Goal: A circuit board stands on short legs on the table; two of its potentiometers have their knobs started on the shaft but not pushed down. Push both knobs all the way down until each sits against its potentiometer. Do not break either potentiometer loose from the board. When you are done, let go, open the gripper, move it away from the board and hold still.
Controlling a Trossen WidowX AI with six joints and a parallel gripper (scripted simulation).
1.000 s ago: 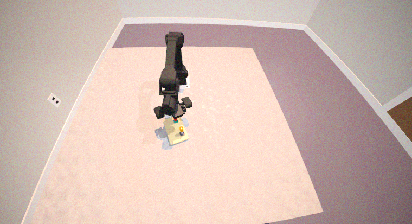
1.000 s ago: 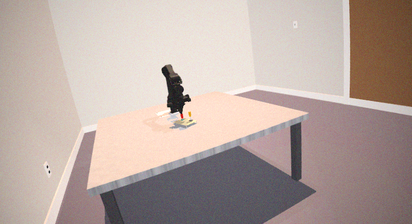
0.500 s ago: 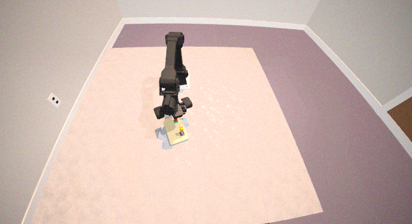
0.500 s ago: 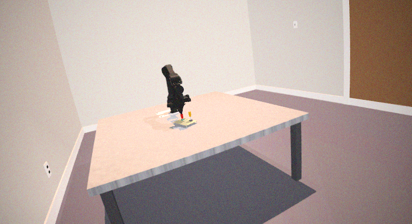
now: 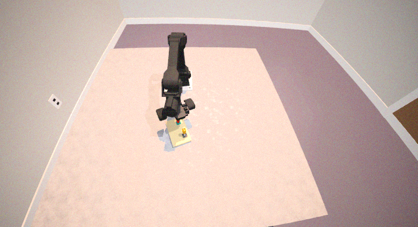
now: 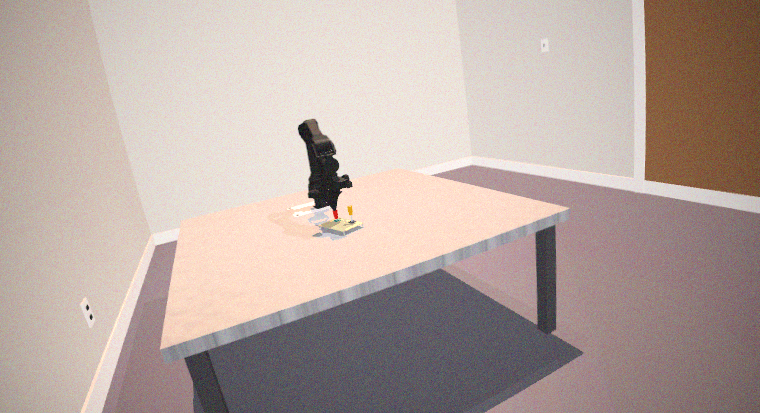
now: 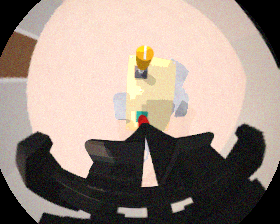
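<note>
Right now the red knob is 1 cm below my gripper tip. From my gripper tip the other things lie so: orange knob: 8 cm ahead, 3 cm to the left, 1 cm above.
</note>
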